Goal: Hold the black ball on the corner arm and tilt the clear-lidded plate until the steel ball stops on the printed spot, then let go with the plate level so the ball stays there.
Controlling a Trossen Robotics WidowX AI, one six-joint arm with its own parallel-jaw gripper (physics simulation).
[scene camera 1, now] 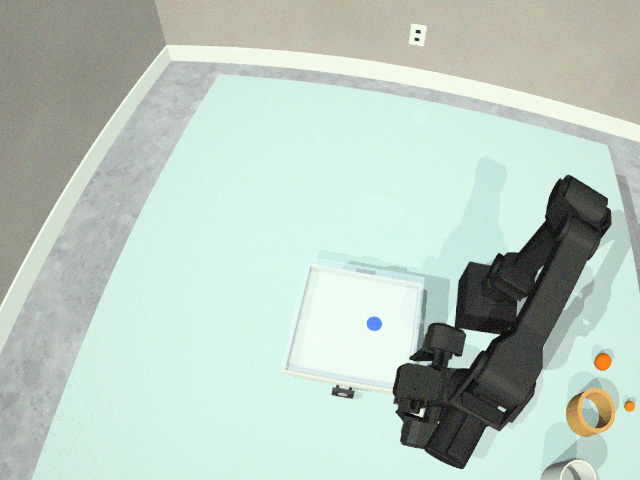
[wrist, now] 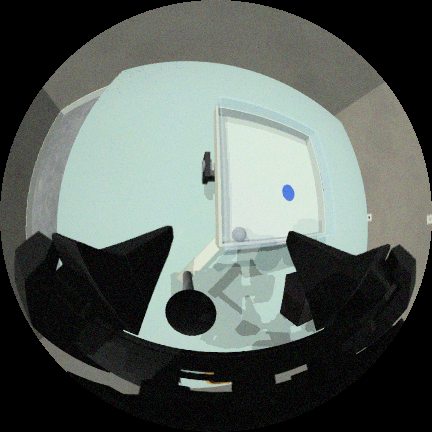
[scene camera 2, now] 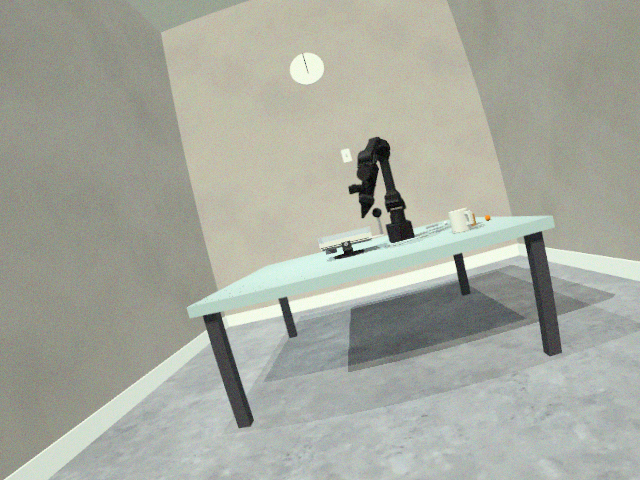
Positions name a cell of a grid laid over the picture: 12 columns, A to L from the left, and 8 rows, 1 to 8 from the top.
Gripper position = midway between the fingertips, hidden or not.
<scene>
My gripper (scene camera 1: H7) is open and holds nothing.
My gripper also shows in the wrist view (wrist: G5).
</scene>
